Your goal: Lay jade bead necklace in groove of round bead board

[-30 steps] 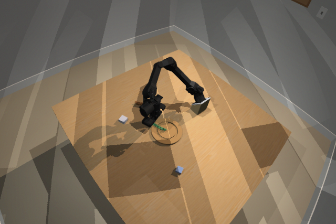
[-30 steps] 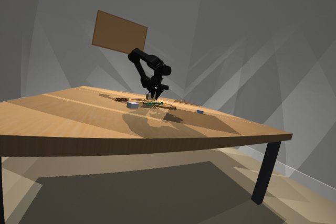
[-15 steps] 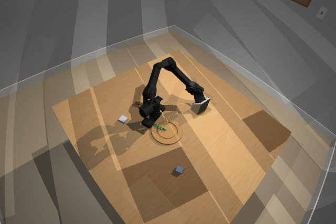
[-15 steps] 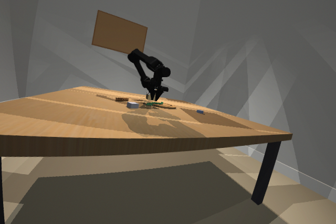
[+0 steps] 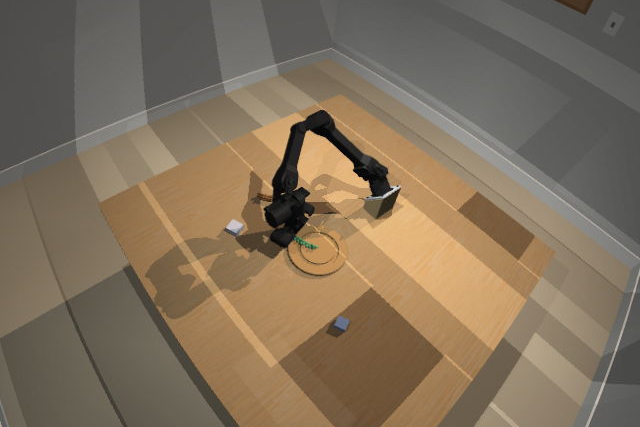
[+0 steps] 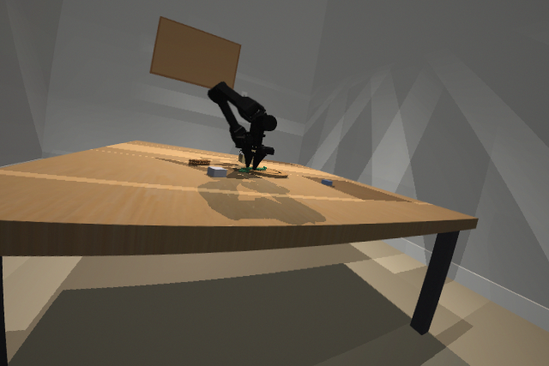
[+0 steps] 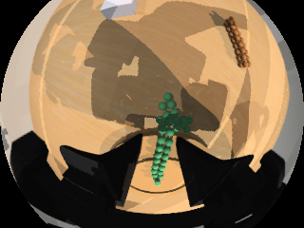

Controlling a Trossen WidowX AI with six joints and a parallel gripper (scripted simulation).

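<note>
My gripper tip is 8 cm to the right of the round wooden bead board, 6 cm past it and 1 cm above it. Round my gripper tip: blue block 34 cm to the left, 4 cm ahead, 1 cm below; then pale grey block 15 cm ahead, 13 cm to the right.
</note>
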